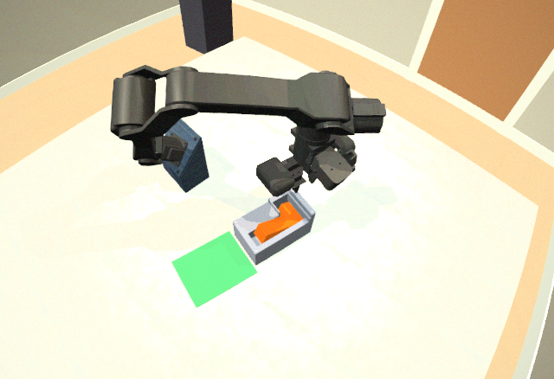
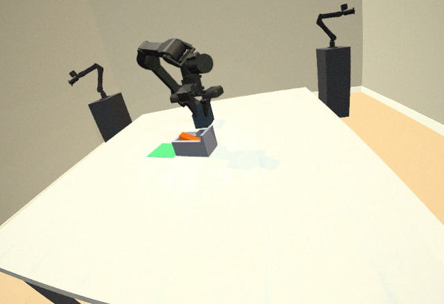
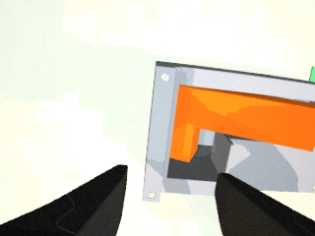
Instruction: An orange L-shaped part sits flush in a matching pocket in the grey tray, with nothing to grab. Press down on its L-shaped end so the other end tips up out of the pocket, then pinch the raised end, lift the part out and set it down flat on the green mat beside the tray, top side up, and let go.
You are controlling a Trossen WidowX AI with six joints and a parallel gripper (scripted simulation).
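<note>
Right now my gripper tip is 100 mm above the orange L-shaped part, 40 mm to the left of it and 20 mm past it. The rest, counted from my gripper tip: green mat (210 mm to the right, 160 mm below, 60 mm behind).
</note>
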